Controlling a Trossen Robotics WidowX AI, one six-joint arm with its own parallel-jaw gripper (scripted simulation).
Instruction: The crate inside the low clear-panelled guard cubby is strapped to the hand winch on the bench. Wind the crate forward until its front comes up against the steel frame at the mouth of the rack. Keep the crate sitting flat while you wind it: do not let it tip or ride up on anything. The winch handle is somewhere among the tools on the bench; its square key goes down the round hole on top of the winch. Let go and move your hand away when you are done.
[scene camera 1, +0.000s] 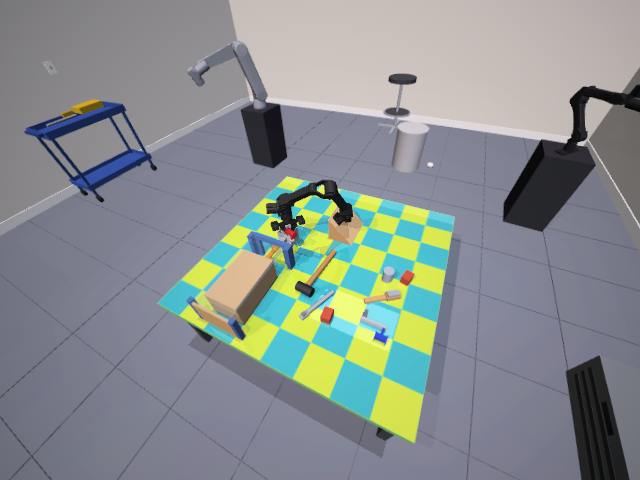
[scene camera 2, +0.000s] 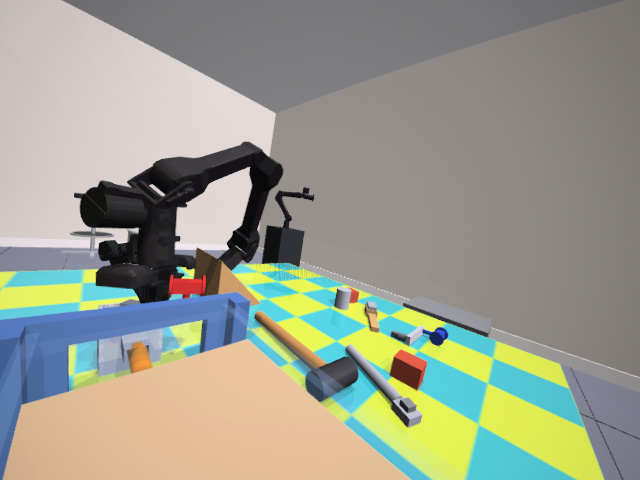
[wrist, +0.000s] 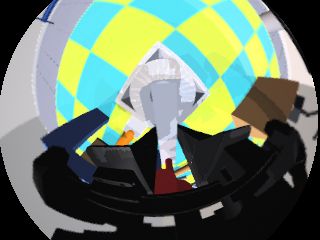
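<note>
You'd see my gripper (scene camera 2: 154, 313) here, along with a mallet (scene camera 2: 344, 371) and a wrench (scene camera 2: 406, 410). From the wrist there's a red winch handle grip (wrist: 165, 180), and my gripper (wrist: 165, 128) is visible there too.
</note>
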